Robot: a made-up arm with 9 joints. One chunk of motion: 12 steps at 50 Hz.
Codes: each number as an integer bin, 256 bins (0 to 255) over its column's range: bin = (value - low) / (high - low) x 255, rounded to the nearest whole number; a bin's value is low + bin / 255 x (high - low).
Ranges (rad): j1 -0.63..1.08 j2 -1.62..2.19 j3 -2.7..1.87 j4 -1.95..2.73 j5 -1.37..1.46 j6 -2.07..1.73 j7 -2..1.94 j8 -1.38..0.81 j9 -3.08..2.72
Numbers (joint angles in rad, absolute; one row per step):
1: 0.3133 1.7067 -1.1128 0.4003 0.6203 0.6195 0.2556 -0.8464 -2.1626
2: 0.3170 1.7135 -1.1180 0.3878 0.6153 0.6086 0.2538 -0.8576 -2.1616
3: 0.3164 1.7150 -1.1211 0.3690 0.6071 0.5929 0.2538 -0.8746 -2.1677
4: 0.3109 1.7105 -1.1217 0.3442 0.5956 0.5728 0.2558 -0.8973 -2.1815
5: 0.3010 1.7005 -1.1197 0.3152 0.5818 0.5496 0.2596 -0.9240 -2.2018
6: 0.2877 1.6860 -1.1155 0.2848 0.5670 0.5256 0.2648 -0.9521 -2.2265
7: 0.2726 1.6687 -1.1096 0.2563 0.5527 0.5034 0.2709 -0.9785 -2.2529
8: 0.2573 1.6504 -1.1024 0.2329 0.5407 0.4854 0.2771 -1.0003 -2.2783
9: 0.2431 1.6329 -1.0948 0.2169 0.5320 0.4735 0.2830 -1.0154 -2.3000
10: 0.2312 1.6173 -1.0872 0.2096 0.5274 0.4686 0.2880 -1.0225 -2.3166
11: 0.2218 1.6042 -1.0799 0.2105 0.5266 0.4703 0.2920 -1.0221 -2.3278
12: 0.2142 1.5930 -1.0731 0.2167 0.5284 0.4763 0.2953 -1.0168 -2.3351
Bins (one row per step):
1: 141 223 89 128 179 180 146 62 40
2: 141 223 88 127 179 180 146 61 40
3: 141 223 88 126 178 179 146 59 40
4: 140 223 88 125 177 177 146 56 40
5: 139 222 88 123 176 176 146 53 39
6: 137 221 88 122 175 174 147 50 38
7: 135 220 89 120 173 173 147 47 36
8: 132 219 89 119 172 171 147 44 35
9: 130 218 90 118 171 171 148 42 34
10: 128 217 90 118 171 170 148 42 34
11: 127 216 90 118 171 170 148 42 33
12: 126 215 91 118 171 171 149 42 33

